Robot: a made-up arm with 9 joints. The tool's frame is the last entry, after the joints. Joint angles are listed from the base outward. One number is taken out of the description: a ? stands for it. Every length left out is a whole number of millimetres.
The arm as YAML. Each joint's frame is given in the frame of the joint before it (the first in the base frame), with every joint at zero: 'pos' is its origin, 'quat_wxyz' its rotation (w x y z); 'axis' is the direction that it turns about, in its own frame. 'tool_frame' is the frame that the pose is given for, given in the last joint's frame.
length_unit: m
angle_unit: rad
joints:
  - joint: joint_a
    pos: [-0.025, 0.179, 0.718]
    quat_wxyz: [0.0, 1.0, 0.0, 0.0]
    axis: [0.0, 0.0, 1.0]
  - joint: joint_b
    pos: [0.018, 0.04, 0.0]
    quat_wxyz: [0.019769, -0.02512, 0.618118, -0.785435]
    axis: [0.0, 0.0, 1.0]
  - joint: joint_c
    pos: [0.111, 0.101, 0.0]
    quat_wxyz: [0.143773, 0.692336, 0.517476, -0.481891]
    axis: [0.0, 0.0, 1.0]
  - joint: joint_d
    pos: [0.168, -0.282, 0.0]
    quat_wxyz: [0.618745, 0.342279, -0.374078, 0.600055]
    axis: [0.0, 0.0, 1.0]
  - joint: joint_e
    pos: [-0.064, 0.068, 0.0]
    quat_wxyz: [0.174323, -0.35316, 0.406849, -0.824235]
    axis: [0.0, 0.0, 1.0]
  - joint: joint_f
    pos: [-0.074, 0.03, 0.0]
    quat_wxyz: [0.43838, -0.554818, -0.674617, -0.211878]
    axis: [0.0, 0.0, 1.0]
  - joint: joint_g
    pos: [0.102, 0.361, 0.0]
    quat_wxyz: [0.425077, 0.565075, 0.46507, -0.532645]
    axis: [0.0, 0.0, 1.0]
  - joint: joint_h
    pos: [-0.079, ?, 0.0]
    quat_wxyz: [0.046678, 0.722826, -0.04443, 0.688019]
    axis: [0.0, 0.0, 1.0]
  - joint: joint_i
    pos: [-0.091, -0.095, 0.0]
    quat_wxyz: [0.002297, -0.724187, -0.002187, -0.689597]
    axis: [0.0, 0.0, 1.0]
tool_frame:
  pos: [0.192, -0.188, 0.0]
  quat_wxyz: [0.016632, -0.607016, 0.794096, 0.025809]
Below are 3 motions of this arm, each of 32 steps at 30 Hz.
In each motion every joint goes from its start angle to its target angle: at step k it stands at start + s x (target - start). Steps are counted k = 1, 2, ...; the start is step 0. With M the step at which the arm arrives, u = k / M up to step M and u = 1 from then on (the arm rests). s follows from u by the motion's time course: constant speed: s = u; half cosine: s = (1 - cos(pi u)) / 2; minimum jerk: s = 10 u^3 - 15 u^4 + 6 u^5.
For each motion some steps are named. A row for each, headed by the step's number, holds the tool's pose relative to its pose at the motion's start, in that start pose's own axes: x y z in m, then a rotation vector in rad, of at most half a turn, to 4 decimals.
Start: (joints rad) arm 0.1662 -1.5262 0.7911 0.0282 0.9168 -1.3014 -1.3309 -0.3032 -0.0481
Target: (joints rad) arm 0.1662 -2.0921 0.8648 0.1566 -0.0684 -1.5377 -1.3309 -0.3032 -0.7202
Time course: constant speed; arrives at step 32
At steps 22, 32:
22: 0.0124 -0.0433 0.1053 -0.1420 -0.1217 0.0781
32: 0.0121 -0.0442 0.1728 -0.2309 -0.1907 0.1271

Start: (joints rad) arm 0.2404 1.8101 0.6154 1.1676 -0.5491 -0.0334 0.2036 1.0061 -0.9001
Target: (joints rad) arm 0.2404 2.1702 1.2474 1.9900 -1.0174 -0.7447 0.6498 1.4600 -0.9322
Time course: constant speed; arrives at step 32
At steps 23, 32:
23: -0.1252 0.3384 0.4076 -1.0697 -0.5281 -0.0228
32: -0.2294 0.4466 0.4274 -1.3186 -0.7800 -0.1017

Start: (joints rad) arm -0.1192 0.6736 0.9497 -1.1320 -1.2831 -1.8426 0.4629 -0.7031 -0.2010
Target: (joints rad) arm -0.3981 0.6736 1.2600 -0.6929 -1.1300 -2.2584 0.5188 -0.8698 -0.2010
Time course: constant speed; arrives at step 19
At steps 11, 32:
11: -0.1537 -0.1011 -0.0948 0.1894 -0.3730 0.3276
32: -0.1959 -0.1949 -0.2095 0.3684 -0.6325 0.5699

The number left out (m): -0.062
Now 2 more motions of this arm.
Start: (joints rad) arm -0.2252 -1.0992 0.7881 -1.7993 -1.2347 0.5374 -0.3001 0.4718 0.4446
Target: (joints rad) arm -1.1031 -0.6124 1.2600 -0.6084 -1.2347 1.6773 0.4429 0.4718 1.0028
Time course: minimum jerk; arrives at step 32
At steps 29, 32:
29: -0.0495 0.4002 -0.0668 -1.3031 -0.0692 0.6461
32: -0.0539 0.4006 -0.0671 -1.3107 -0.0810 0.6503

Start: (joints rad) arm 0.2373 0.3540 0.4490 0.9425 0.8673 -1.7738 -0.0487 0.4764 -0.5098
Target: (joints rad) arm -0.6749 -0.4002 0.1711 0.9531 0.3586 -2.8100 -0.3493 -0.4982 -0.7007
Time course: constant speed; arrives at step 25
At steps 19, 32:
19: 0.2225 0.1693 -0.1308 -0.4308 0.5492 -0.9094
32: 0.2804 0.0927 -0.2420 -0.4988 0.7207 -1.2594

